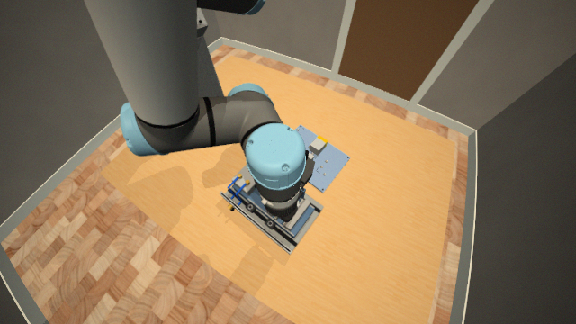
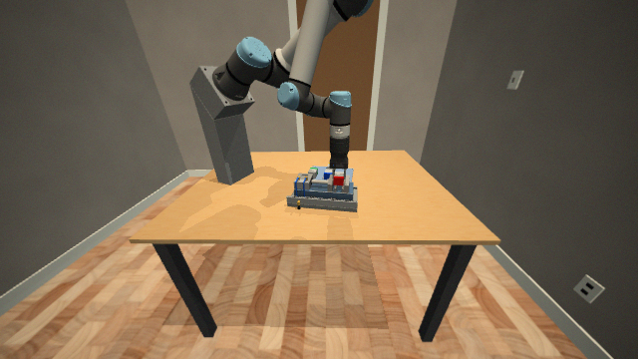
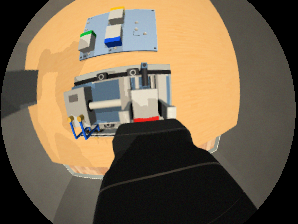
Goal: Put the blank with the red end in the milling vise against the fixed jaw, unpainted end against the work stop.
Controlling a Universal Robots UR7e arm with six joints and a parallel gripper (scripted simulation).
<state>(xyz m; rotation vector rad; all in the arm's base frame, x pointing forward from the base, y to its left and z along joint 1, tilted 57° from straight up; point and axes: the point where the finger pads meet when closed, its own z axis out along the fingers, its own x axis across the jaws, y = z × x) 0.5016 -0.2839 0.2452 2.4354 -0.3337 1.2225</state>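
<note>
Right now my hand is 20 mm above the red-ended blank. From my hand the other things lie so: fixed jaw 50 mm below, 30 mm ahead, 10 mm to the right; then milling vise 80 mm below, 50 mm behind, 40 mm to the left; then work stop 40 mm to the left, 30 mm below, 30 mm ahead.
</note>
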